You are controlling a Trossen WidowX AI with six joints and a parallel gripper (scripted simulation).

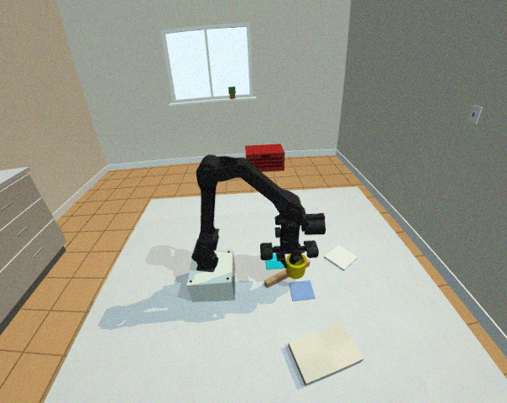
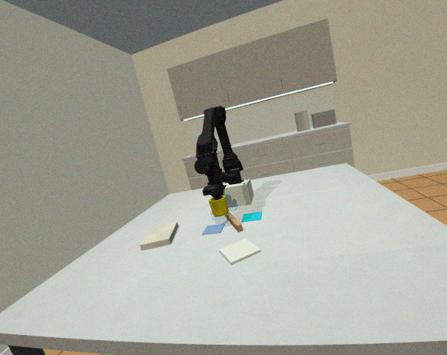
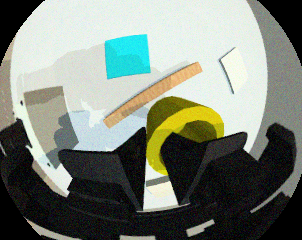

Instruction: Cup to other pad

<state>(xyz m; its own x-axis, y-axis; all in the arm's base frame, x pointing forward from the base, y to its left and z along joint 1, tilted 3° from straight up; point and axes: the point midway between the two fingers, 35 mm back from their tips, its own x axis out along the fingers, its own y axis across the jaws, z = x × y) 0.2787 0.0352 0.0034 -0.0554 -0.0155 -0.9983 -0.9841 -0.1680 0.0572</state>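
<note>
My gripper tip is now 100 mm to the right of the cyan pad, 90 mm above it and 50 mm past it. Round my gripper tip: yellow cup: 20 mm ahead; wooden bar: 80 mm below, 40 mm to the left; blue pad: 90 mm below, 60 mm ahead, 30 mm to the right.
</note>
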